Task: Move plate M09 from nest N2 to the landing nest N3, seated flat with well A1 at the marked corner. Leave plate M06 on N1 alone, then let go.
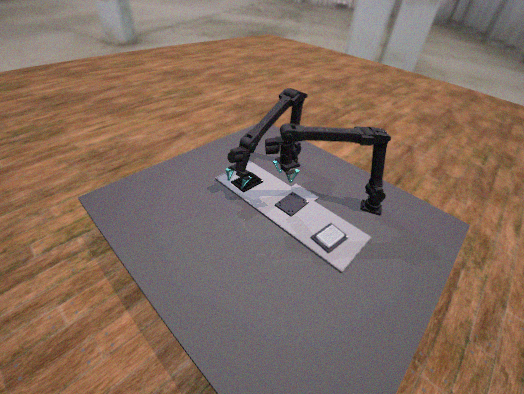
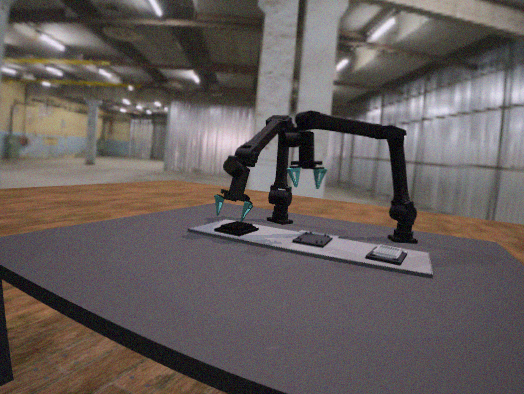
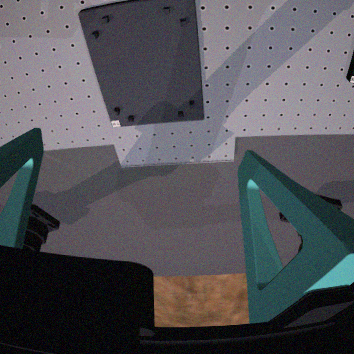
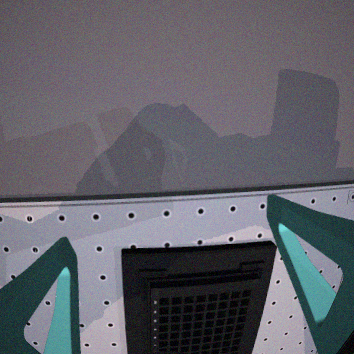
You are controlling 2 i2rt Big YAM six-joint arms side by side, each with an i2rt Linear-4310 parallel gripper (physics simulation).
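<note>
A black well plate point(image 1: 253, 179) point(image 2: 237, 227) point(image 4: 200, 320) sits on a dark nest at the left end of the board. A white plate point(image 1: 330, 235) point(image 2: 387, 251) sits on a nest at the right end. The middle nest point(image 1: 291, 204) point(image 2: 312, 239) point(image 3: 150, 65) is empty, with small corner posts and a white tag point(image 3: 116, 123) at one corner. Plate and nest numbers are not readable. My right gripper point(image 1: 236, 183) point(image 2: 230, 217) point(image 4: 168, 227) is open above the black plate. My left gripper point(image 1: 285, 176) point(image 2: 307, 186) point(image 3: 142, 148) is open, higher, behind the middle nest.
The long pale perforated board point(image 1: 350, 250) point(image 2: 417, 264) point(image 3: 300, 112) point(image 4: 95, 260) lies on the grey table top point(image 1: 250, 300) point(image 2: 300, 320). The left arm reaches across behind the board, so both grippers and forearms are near each other. Arm shadows fall on the board.
</note>
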